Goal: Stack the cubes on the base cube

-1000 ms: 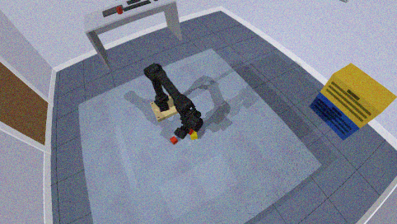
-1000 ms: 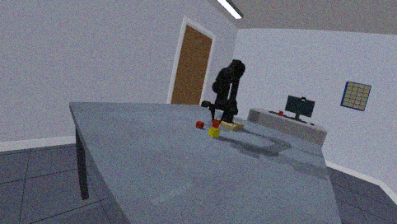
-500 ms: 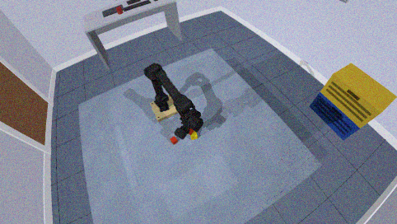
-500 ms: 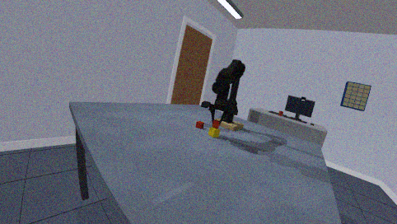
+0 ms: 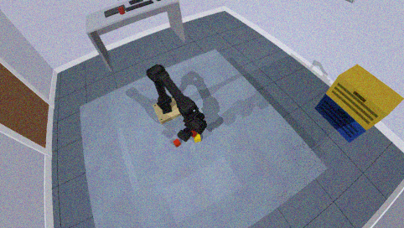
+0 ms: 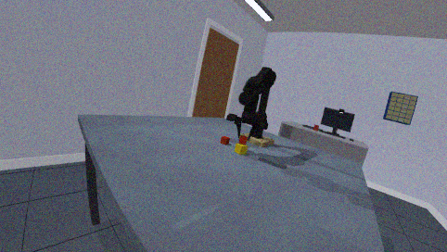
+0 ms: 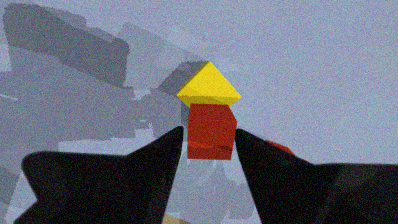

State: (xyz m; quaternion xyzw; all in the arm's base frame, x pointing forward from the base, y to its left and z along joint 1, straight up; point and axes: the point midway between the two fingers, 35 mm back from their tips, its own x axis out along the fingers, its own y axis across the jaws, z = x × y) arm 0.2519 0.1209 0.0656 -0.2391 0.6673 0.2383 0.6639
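My gripper tip is now 40 mm above the yellow cube, 20 mm to the right of it and 20 mm short of it. Round my gripper tip: red cube: 110 mm to the right, 40 mm below, 10 mm ahead.
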